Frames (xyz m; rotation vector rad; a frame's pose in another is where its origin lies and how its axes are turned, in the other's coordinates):
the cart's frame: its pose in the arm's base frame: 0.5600 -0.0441 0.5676 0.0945 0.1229 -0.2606
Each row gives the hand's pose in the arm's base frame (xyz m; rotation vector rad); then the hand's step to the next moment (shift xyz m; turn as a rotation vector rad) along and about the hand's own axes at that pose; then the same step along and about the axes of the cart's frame.
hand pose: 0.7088 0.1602 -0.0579 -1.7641 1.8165 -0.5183
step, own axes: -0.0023 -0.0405 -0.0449 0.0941 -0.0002 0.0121
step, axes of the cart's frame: -0.0034 0.0009 0.0604 0.0344 -0.0880 -0.0091
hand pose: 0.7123 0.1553 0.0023 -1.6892 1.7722 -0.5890
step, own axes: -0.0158 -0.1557 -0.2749 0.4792 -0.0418 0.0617
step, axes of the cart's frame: -0.1108 -0.0197 0.2956 0.2003 -0.4414 -0.0152
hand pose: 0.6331 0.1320 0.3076 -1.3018 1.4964 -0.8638
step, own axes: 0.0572 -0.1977 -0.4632 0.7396 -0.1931 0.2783
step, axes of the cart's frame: -0.3714 -0.1944 0.2849 0.5093 -0.6312 0.0631
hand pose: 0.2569 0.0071 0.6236 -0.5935 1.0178 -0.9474
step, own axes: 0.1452 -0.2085 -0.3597 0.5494 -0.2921 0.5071
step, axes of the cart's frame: -0.2947 -0.3199 -0.0690 0.5705 -0.4643 0.3214
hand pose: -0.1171 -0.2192 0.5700 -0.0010 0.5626 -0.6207
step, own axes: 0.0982 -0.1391 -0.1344 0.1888 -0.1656 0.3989
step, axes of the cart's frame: -0.0194 -0.1716 -0.1312 0.2649 -0.2107 0.3281
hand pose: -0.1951 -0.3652 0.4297 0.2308 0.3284 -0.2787
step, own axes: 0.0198 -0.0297 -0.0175 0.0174 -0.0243 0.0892
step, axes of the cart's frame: 0.0145 -0.0278 -0.0245 0.0355 -0.0342 0.0801
